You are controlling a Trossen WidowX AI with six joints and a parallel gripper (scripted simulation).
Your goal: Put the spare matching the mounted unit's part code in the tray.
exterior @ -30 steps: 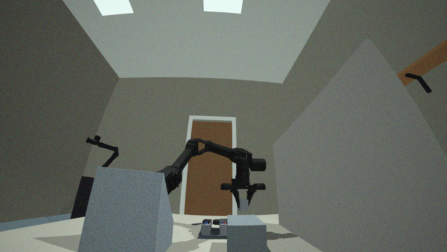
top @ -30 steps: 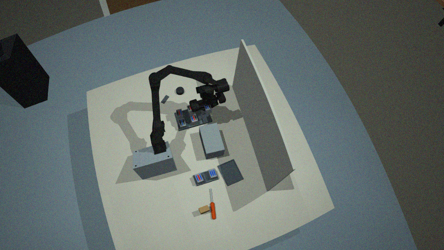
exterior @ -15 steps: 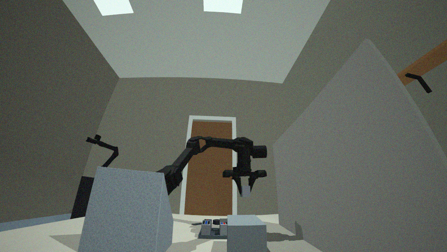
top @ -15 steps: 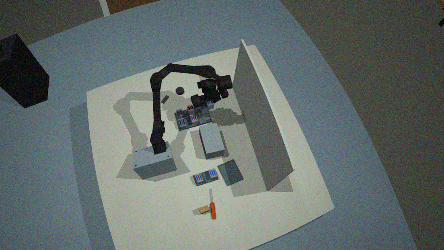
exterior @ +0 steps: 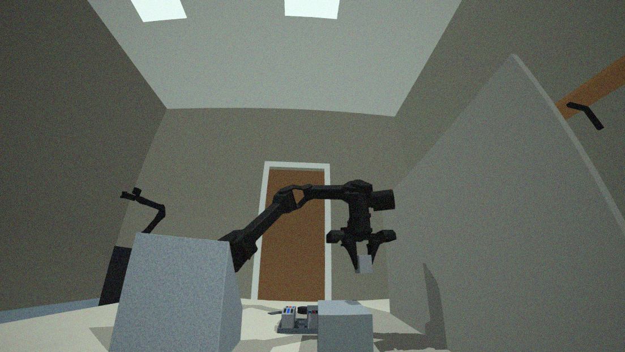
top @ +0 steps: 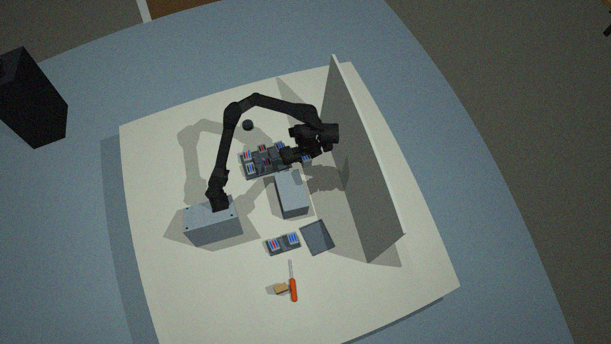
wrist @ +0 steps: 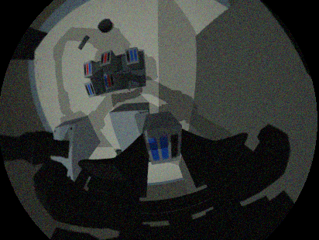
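Right now the grey tray is 260 mm to the right of my gripper tip, 170 mm below it and 20 mm behind it. Round my gripper tip: grey block (130 mm below, 70 mm behind, 60 mm to the right); then black disc (330 mm to the left, 170 mm below, 150 mm behind); then tall grey panel (160 mm ahead, 80 mm to the right, 50 mm above).
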